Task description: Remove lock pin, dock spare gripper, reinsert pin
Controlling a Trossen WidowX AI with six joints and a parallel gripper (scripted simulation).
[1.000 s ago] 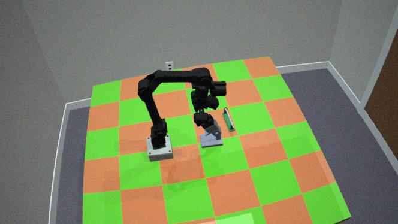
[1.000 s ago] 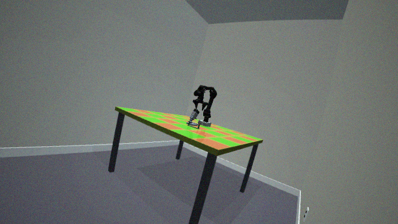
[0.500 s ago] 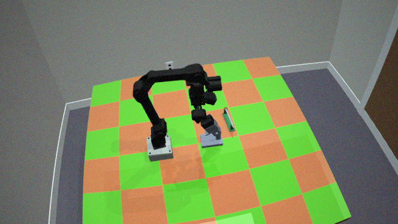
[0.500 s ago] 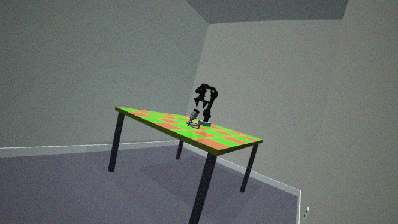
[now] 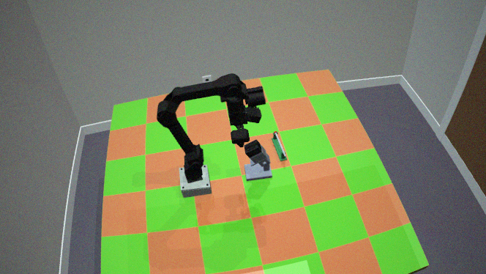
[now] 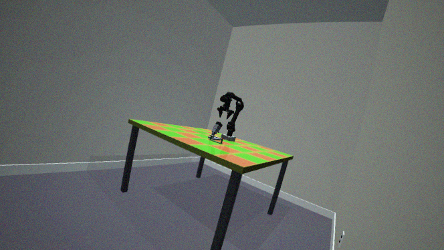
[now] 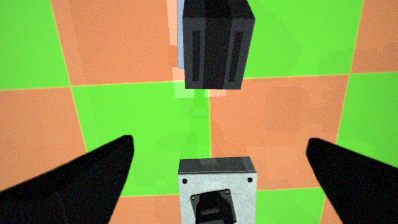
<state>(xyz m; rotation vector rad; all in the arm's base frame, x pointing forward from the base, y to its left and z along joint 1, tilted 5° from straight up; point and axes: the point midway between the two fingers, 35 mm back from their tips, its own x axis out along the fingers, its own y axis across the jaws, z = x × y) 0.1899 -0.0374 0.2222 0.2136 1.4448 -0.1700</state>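
Right now the dark green strip is 20 cm ahead of my gripper tip, 7 cm to the left of it and 20 cm below it. Also, from my gripper tip: grey mount 7 cm ahead, 2 cm to the right, 17 cm below; then spare gripper 6 cm ahead, 1 cm to the right, 10 cm below.
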